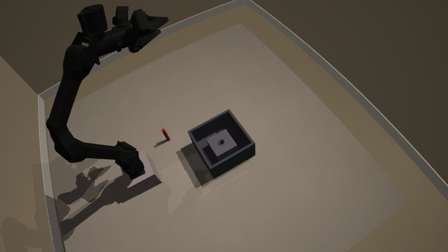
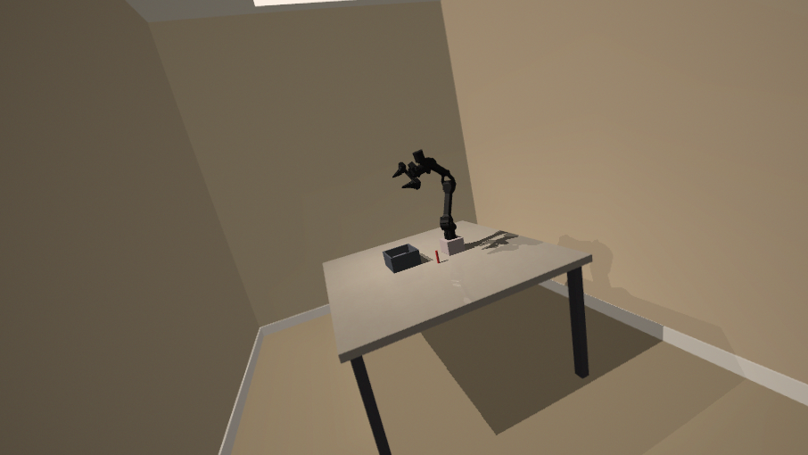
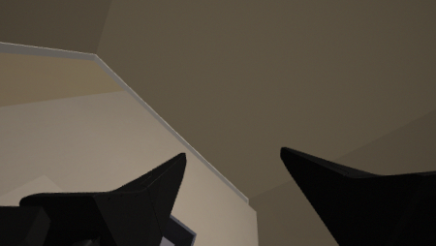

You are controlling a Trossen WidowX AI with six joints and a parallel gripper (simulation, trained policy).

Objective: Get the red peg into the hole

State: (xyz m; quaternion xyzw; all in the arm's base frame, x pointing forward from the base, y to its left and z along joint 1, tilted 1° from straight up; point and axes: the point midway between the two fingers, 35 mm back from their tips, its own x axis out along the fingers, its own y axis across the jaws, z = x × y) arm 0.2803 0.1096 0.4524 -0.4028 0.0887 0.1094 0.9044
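Now: the red peg 150 mm behind my gripper tip, 10 mm to the left of it and 500 mm below it. From my gripper tip the other things lie so: grey plate (40 mm ahead, 150 mm to the right, 490 mm below); dark box (40 mm ahead, 150 mm to the right, 510 mm below).
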